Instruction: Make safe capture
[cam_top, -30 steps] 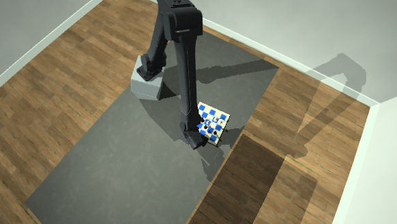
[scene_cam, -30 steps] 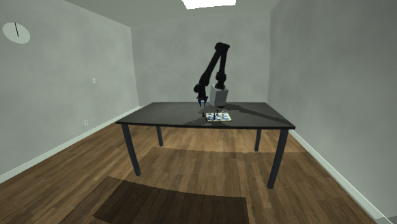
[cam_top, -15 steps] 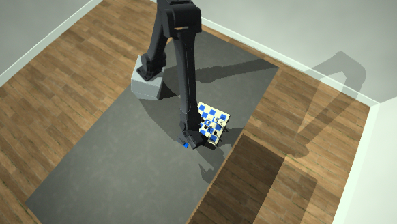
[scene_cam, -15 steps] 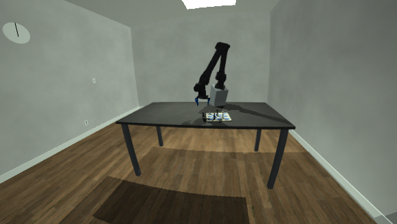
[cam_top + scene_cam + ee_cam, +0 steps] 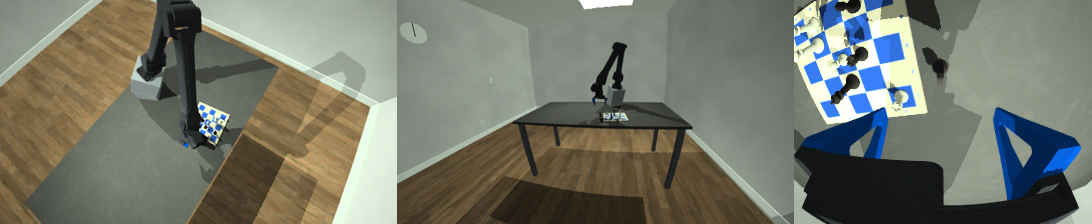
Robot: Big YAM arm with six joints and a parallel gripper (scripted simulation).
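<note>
My gripper is now 50 mm past the white piece, 50 mm to the right of it and 90 mm above it. Round my hand: black piece: 90 mm below; cream chessboard: 150 mm to the left, 110 mm below.
</note>
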